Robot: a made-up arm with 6 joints.
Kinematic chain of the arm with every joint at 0, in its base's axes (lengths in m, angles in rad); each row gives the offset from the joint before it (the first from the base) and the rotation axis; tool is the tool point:
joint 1: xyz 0 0 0.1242 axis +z
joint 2: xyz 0 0 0 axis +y
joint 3: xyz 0 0 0.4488 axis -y
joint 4: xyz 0 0 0 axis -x
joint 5: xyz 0.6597 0 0 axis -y
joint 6: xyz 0 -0.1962 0 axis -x
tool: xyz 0 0 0
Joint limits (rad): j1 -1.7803..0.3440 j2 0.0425..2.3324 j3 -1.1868..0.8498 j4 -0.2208..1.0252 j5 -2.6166..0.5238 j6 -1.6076..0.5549
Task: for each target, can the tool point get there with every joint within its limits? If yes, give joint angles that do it. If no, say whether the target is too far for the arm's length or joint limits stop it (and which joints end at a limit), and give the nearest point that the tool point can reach.
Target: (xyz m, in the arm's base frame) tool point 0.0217 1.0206 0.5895
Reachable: no: joint limits stop it (at a limit: joint 1, joint 2, joint 3, joint 4) | nearest point -0.1306 0.3064 0.0977 | short by 0.880 m
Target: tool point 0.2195 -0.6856 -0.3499
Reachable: yes | joints -0.9850 1.2750 0.1054 0.0317 -1.2668 -0.6062
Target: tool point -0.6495 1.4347 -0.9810
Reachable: no: too far | nearest point -0.1367 0.3004 -0.4802 | short by 1.342 m
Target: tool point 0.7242 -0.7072 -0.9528
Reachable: no: too far | nearest point 0.5410 -0.5283 -0.6804 | short by 0.374 m
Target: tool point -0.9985 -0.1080 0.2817
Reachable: no: joint limits stop it (at a limit: joint 2, joint 3) | nearest point -0.3459 -0.0374 0.0605 | short by 0.693 m
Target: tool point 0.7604 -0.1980 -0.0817
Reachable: yes | joints -0.0028 0.8438 -0.0095 -0.0551 -0.2548 0.2176
